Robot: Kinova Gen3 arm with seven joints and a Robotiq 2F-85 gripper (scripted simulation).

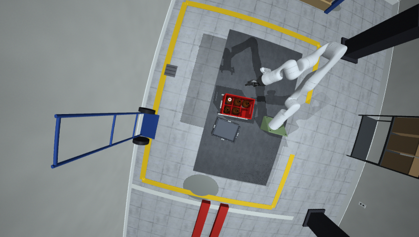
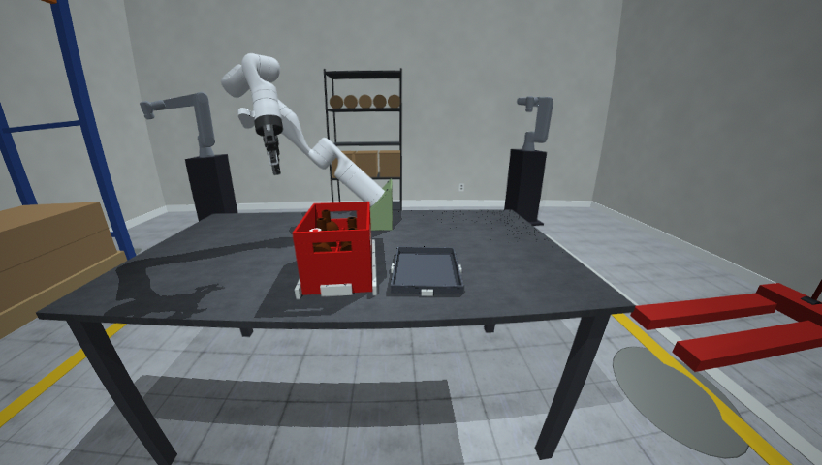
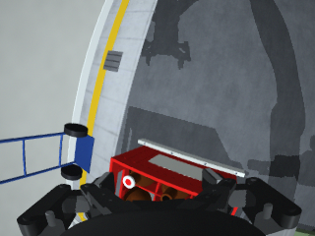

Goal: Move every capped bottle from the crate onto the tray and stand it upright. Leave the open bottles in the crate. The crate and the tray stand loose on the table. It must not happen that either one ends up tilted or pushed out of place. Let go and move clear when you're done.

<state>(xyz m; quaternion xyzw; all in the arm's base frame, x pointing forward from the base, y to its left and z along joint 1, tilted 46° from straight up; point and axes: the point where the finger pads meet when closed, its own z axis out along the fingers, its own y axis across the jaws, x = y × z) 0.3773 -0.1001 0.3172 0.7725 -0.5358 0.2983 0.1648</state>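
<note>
My hand is 3 cm short of the red crate, 16 cm to the right of it and 23 cm above it. From my hand the other things lie so: grey tray: 8 cm ahead, 42 cm to the left, 30 cm below.
</note>
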